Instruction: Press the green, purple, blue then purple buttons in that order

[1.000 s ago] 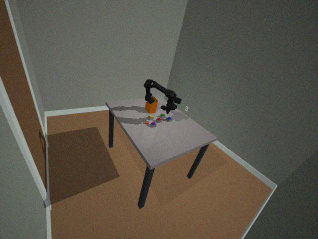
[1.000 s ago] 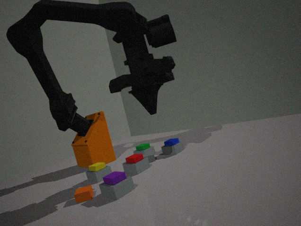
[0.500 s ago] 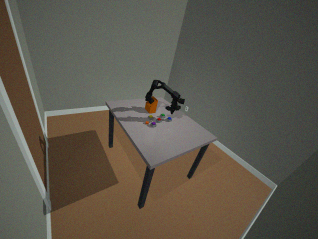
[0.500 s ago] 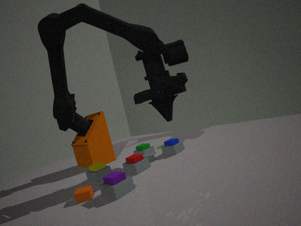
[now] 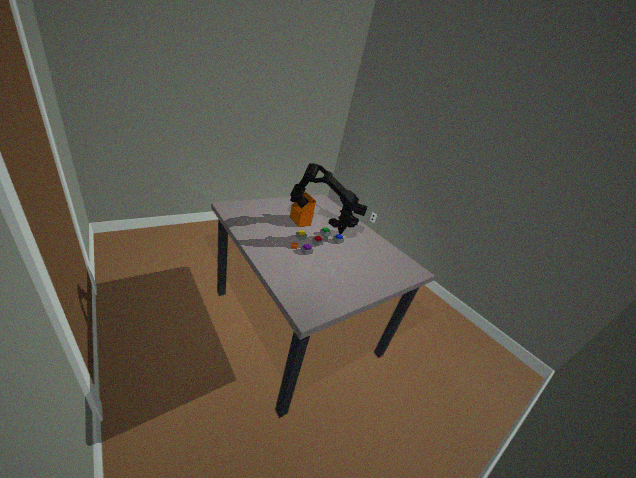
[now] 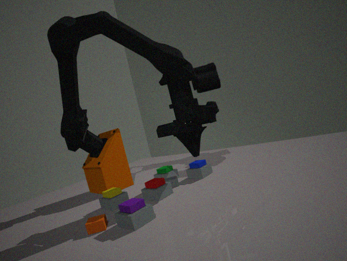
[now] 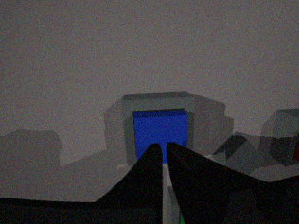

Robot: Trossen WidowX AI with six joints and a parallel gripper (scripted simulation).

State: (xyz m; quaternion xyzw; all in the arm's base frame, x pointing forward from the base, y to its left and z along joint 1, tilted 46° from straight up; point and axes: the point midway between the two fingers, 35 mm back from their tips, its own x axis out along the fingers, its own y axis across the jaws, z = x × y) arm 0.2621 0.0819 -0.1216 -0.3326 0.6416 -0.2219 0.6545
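Right now the blue button is 20 mm below my gripper tip. The rest, counted from my gripper tip: grey block: 30 mm behind, 80 mm to the right, 40 mm below; then green button: 90 mm behind, 50 mm to the right, 20 mm below; then red button: 140 mm to the right, 20 mm below.
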